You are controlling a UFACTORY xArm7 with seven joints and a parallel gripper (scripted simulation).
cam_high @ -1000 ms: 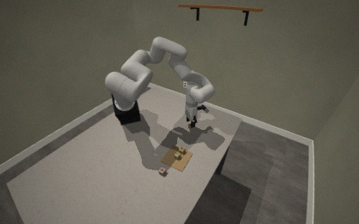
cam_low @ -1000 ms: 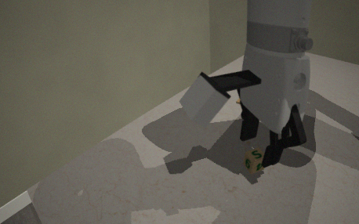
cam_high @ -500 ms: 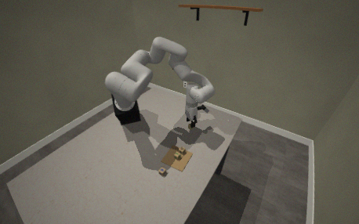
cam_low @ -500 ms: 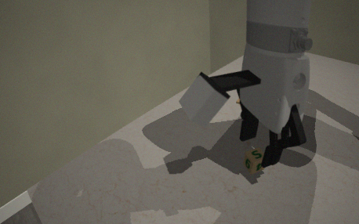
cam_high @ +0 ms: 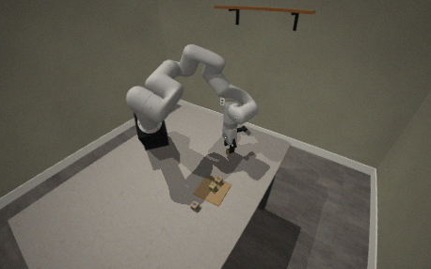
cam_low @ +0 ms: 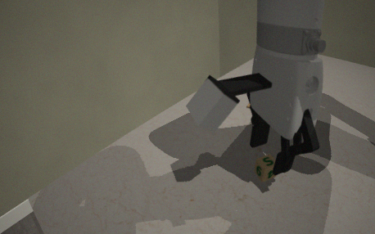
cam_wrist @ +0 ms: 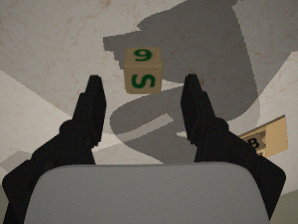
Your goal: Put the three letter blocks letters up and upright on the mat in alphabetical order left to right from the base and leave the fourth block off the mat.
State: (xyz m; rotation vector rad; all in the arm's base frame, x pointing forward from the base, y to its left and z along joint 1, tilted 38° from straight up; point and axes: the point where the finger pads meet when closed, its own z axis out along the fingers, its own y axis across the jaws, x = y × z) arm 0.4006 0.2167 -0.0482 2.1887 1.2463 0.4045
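My hand is 4 cm above the wooden block. Round my hand: tan mat 26 cm to the right, 5 cm below, 5 cm ahead.
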